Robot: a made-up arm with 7 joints. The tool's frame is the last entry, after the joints.
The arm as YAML. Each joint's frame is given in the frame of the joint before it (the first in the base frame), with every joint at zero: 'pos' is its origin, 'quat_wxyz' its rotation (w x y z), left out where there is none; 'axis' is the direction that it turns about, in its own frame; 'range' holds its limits. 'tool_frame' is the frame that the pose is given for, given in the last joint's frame.
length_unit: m
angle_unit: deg
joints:
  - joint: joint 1
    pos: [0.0, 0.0, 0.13]
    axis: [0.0, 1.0, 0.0]
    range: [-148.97, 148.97]
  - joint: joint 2
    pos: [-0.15, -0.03, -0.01]
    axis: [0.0, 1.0, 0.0]
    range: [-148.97, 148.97]
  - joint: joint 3
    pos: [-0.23, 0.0, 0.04]
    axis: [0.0, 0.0, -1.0]
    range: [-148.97, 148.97]
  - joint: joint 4
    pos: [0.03, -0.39, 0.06]
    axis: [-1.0, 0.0, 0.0]
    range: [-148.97, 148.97]
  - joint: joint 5
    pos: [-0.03, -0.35, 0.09]
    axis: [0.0, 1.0, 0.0]
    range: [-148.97, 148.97]
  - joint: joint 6
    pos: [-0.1, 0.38, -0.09]
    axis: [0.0, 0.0, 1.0]
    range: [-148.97, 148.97]
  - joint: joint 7
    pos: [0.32, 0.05, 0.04]
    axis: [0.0, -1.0, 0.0]
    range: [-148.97, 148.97]
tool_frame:
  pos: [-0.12, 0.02, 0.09]
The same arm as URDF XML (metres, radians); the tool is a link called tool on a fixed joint. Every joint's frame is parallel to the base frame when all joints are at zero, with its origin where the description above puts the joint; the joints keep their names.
<robot name="arm">
<link name="base_link"/>
<link name="link1"/>
<link name="link2"/>
<link name="link3"/>
<link name="link4"/>
<link name="link5"/>
<link name="link6"/>
<link name="link7"/>
<link name="tool"/>
<joint name="joint 1" type="revolute"><parent link="base_link"/><child link="link1"/><origin xyz="0.0000 0.0000 0.1300" rpy="0.0000 0.0000 0.0000"/><axis xyz="0 1 0"/><limit lower="-2.6000" upper="2.6000"/></joint>
<joint name="joint 2" type="revolute"><parent link="link1"/><child link="link2"/><origin xyz="-0.1500 -0.0300 -0.0100" rpy="0.0000 0.0000 0.0000"/><axis xyz="0 1 0"/><limit lower="-2.6000" upper="2.6000"/></joint>
<joint name="joint 3" type="revolute"><parent link="link2"/><child link="link3"/><origin xyz="-0.2300 0.0000 0.0400" rpy="0.0000 0.0000 0.0000"/><axis xyz="0 0 -1"/><limit lower="-2.6000" upper="2.6000"/></joint>
<joint name="joint 4" type="revolute"><parent link="link3"/><child link="link4"/><origin xyz="0.0300 -0.3900 0.0600" rpy="0.0000 0.0000 0.0000"/><axis xyz="-1 0 0"/><limit lower="-2.6000" upper="2.6000"/></joint>
<joint name="joint 5" type="revolute"><parent link="link4"/><child link="link5"/><origin xyz="-0.0300 -0.3500 0.0900" rpy="0.0000 0.0000 0.0000"/><axis xyz="0 1 0"/><limit lower="-2.6000" upper="2.6000"/></joint>
<joint name="joint 6" type="revolute"><parent link="link5"/><child link="link6"/><origin xyz="-0.1000 0.3800 -0.0900" rpy="0.0000 0.0000 0.0000"/><axis xyz="0 0 1"/><limit lower="-2.6000" upper="2.6000"/></joint>
<joint name="joint 7" type="revolute"><parent link="link6"/><child link="link7"/><origin xyz="0.3200 0.0500 0.0400" rpy="0.0000 0.0000 0.0000"/><axis xyz="0 -1 0"/><limit lower="-2.6000" upper="2.6000"/></joint>
<joint name="tool_joint" type="fixed"><parent link="link7"/><child link="tool"/><origin xyz="-0.1200 0.0200 0.0900" rpy="0.0000 0.0000 0.0000"/></joint>
</robot>

